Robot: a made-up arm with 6 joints.
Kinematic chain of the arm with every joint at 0, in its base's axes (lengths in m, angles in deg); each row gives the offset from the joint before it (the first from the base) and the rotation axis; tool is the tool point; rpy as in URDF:
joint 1: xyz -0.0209 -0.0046 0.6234 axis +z
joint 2: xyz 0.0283 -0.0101 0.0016 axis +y
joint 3: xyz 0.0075 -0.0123 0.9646 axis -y
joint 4: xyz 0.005 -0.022 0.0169 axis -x
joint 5: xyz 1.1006 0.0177 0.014 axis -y
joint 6: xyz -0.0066 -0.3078 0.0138 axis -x
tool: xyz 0.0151 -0.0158 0.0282 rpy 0 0 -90
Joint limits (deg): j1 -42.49..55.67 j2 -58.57..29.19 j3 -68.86..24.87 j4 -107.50..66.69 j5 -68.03..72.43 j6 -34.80..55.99
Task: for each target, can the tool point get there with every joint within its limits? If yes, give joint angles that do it. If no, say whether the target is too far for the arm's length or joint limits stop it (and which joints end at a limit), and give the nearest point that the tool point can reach.
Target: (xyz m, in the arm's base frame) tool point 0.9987 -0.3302 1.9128
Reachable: yes | joints 1.82 -6.51 12.46 -17.02 -33.22 -26.09
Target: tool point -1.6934 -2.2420 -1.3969
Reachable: no: too far | nearest point 0.0409 -0.5516 0.3283 | short by 2.973 m
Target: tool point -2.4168 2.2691 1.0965
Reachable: no: too far | nearest point -0.8395 0.5606 2.2404 | short by 2.591 m
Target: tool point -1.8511 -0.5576 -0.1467
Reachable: no: joint limits stop it (at a limit: joint 1, joint 2, joint 3, joint 6) | nearest point -0.0971 -0.3357 0.3654 | short by 1.841 m
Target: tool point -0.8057 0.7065 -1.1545
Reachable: no: joint limits stop it (at a limit: joint 1, joint 2, joint 4, joint 5) | nearest point 0.1503 0.2952 0.2934 | short by 1.783 m
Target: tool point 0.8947 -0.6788 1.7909
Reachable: yes | joints -24.48 -1.55 -4.28 40.30 27.76 15.20
